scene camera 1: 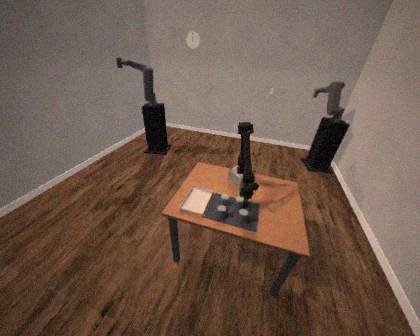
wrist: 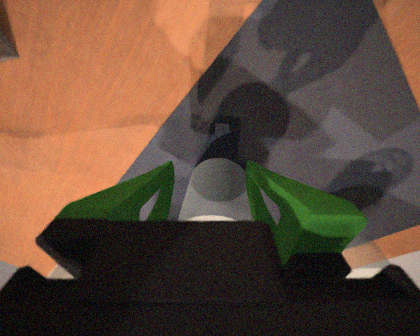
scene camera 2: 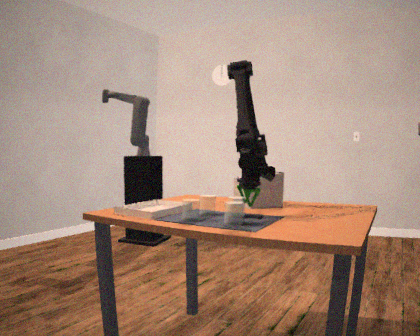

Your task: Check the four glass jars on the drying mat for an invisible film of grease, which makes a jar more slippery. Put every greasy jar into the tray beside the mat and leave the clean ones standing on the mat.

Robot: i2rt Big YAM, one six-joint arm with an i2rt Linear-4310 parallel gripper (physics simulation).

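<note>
Four pale glass jars stand on the dark mat: a back left jar, a front left jar, a front right jar and a back right jar. My gripper points down at the back right jar. Its green fingers are half open, one on each side of that jar, with a narrow gap beside it in the wrist view. The jar's upper part is hidden by the gripper body there. The white tray lies left of the mat and holds no jar.
A light box stands at the arm's base, behind the mat. The other jars stand close to the left and front of the gripper. Two grey arms on black pedestals stand on the floor behind the table, away from it.
</note>
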